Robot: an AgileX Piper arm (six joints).
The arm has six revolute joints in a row. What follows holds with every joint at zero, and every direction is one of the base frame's.
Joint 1 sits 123.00 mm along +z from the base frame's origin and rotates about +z.
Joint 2 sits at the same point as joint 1 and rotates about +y.
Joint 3 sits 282.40 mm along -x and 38.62 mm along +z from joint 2 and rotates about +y.
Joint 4 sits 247.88 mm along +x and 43.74 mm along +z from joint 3 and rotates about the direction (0.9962, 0, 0.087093).
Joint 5 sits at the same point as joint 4 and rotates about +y.
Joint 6 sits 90.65 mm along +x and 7.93 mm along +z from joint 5 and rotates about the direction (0.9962, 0, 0.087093).
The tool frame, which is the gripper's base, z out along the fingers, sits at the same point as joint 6; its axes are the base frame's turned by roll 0.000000, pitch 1.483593 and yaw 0.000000 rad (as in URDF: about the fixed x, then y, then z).
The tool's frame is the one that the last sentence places.
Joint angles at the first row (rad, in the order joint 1, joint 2, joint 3, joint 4, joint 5, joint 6):
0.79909, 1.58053, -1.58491, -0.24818, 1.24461, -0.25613
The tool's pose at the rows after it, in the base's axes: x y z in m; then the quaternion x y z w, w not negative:
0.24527 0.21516 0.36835 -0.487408 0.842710 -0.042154 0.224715
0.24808 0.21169 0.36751 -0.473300 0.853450 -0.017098 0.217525
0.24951 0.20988 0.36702 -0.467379 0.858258 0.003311 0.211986
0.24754 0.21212 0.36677 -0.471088 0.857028 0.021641 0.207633
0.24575 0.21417 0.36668 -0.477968 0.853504 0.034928 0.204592
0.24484 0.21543 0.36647 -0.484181 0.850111 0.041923 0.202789
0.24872 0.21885 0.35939 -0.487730 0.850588 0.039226 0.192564
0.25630 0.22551 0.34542 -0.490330 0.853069 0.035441 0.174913
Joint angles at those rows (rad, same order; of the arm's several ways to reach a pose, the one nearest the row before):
0.77225, 1.58054, -1.58490, -0.19862, 1.24459, -0.25265
0.74328, 1.58054, -1.58494, -0.13990, 1.24463, -0.25265
0.72335, 1.58055, -1.58493, -0.09092, 1.24461, -0.26309
0.72159, 1.58052, -1.58489, -0.04954, 1.24460, -0.27767
0.72160, 1.58053, -1.58490, -0.01801, 1.24461, -0.29723
0.72159, 1.58113, -1.58490, 0.00000, 1.24460, -0.31387
0.72160, 1.60269, -1.58493, -0.00001, 1.24463, -0.31966
0.72158, 1.64472, -1.58490, 0.00000, 1.23932, -0.32176

